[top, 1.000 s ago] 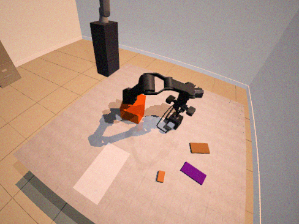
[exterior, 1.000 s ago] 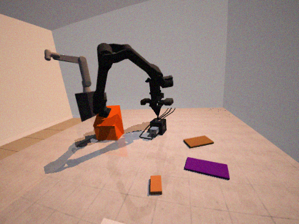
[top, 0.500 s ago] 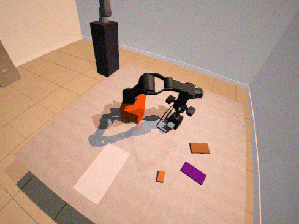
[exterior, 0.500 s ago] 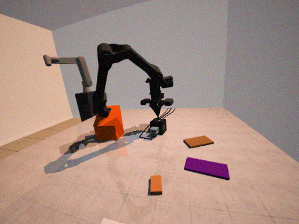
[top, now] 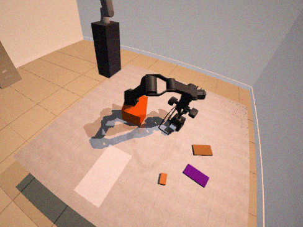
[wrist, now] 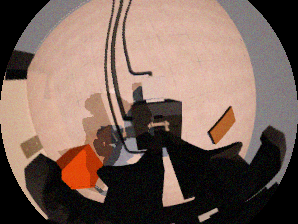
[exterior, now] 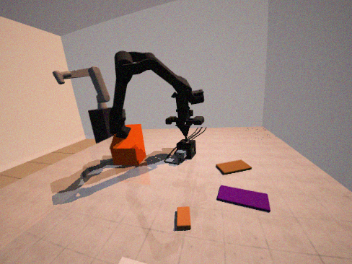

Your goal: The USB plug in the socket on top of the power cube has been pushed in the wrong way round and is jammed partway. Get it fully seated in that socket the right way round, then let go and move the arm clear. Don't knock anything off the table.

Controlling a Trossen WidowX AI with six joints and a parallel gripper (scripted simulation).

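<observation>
Now: the USB plug 2 cm below my gripper tip. From my gripper tip the other things lie so: purple flat plate: 24 cm ahead, 27 cm to the right, 10 cm below; then orange flat plate: 22 cm ahead, 10 cm to the right, 10 cm below; then orange block: 9 cm ahead, 38 cm to the right, 10 cm below.
</observation>
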